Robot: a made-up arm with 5 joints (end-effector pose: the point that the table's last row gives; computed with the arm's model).
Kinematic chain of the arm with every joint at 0, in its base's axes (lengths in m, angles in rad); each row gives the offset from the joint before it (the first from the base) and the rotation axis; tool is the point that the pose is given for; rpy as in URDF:
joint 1: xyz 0 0 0.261 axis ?
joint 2: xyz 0 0 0 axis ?
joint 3: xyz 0.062 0 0.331 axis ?
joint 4: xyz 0.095 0 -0.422 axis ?
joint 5: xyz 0.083 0 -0.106 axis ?
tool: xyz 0 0 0 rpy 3.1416 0 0
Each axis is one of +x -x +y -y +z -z.
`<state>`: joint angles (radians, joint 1 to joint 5).
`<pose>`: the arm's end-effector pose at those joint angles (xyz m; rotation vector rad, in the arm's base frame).
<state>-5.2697 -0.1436 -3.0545 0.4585 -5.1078</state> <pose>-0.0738 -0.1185 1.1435 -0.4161 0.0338 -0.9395</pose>
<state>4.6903 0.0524 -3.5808 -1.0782 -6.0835</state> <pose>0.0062 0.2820 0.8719 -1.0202 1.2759 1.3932</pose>
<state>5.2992 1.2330 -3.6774 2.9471 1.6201</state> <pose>0.3060 -0.4602 0.5638 0.7703 -2.7967 -0.7075</pose>
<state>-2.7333 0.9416 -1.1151 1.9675 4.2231</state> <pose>-0.3201 -0.1385 -0.0511 -1.4061 0.4920 -1.3716</pose>
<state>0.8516 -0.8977 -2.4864 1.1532 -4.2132</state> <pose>-0.2509 -0.2865 1.0332 -0.7483 0.5221 -0.2046</pose>
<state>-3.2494 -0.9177 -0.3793 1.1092 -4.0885</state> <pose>-0.3063 0.0332 0.4001 -2.7737 -1.2372 0.2472</pose>
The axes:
joint 1: +z
joint 2: +y
joint 3: +y
joint 4: +y
joint 5: -z

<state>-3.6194 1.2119 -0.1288 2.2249 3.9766</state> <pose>0.0541 -0.0280 0.1558 0.1863 -0.1436 -2.7757</pose>
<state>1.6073 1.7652 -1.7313 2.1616 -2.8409</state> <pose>-0.0094 0.2587 -0.2941 0.6654 -0.8693 1.7448</pose>
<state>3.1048 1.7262 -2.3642 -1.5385 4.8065</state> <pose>-0.6845 0.0252 -0.0053 0.6967 -0.7945 -1.3849</pose>
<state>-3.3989 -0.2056 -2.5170 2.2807 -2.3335</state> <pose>-0.1919 0.0505 0.9615 2.5448 -1.5003 -0.6385</pose>
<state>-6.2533 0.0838 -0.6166 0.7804 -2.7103</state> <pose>0.4400 0.0132 0.1473 -0.5780 -2.8412 0.0825</pose>
